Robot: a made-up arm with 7 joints. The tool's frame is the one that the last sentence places.
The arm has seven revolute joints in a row. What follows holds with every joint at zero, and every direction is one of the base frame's. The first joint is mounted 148 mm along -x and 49 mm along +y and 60 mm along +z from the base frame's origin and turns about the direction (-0.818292, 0.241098, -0.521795), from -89.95 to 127.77 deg. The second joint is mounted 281 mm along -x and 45 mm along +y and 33 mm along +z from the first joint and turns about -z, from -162.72 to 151.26 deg. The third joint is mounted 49 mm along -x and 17 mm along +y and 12 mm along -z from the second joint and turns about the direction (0.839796, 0.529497, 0.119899), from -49.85 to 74.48 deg. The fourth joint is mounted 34 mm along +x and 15 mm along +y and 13 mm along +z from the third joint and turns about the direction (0.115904, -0.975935, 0.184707), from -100.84 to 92.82 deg. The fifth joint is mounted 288 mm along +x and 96 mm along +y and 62 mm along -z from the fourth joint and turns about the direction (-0.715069, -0.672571, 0.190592), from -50.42 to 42.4 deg. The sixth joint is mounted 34 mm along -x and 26 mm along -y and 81 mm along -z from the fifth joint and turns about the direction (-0.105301, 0.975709, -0.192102), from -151.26 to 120.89 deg. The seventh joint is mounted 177 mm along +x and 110 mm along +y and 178 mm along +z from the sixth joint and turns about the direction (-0.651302, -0.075, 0.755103), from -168.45 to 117.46 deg. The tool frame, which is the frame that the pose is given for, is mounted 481 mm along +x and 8 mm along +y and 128 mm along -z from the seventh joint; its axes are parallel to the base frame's.
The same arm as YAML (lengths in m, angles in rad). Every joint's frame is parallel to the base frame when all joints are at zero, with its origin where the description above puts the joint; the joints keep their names.
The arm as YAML. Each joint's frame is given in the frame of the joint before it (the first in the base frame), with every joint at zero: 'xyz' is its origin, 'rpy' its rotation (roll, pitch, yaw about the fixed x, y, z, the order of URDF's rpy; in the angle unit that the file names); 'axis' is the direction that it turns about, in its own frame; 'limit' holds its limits. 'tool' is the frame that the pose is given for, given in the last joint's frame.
units:
  length: m
  angle: rad
joints:
  - name: joint 1
    type: revolute
    origin:
      xyz: [-0.148, 0.049, 0.06]
      rpy: [0.0, 0.0, 0.0]
    axis: [-0.818292, 0.241098, -0.521795]
    limit:
      lower: -1.5699
      upper: 2.23
  - name: joint 2
    type: revolute
    origin:
      xyz: [-0.281, 0.045, 0.033]
      rpy: [0.0, 0.0, 0.0]
    axis: "-z"
    limit:
      lower: -2.84
      upper: 2.64
  - name: joint 3
    type: revolute
    origin:
      xyz: [-0.049, 0.017, -0.012]
      rpy: [0.0, 0.0, 0.0]
    axis: [0.839796, 0.529497, 0.119899]
    limit:
      lower: -0.87
      upper: 1.2999
  - name: joint 4
    type: revolute
    origin:
      xyz: [0.034, 0.015, 0.013]
      rpy: [0.0, 0.0, 0.0]
    axis: [0.115904, -0.975935, 0.184707]
    limit:
      lower: -1.76
      upper: 1.62
  - name: joint 5
    type: revolute
    origin:
      xyz: [0.288, 0.096, -0.062]
      rpy: [0.0, 0.0, 0.0]
    axis: [-0.715069, -0.672571, 0.190592]
    limit:
      lower: -0.88
      upper: 0.74
  - name: joint 6
    type: revolute
    origin:
      xyz: [-0.034, -0.026, -0.081]
      rpy: [0.0, 0.0, 0.0]
    axis: [-0.105301, 0.975709, -0.192102]
    limit:
      lower: -2.64
      upper: 2.1099
  - name: joint 7
    type: revolute
    origin:
      xyz: [0.177, 0.11, 0.178]
      rpy: [0.0, 0.0, 0.0]
    axis: [-0.651302, -0.075, 0.755103]
    limit:
      lower: -2.94
      upper: 2.0501
tool:
  origin:
    xyz: [0.481, 0.008, -0.128]
    rpy: [0.0, 0.0, 0.0]

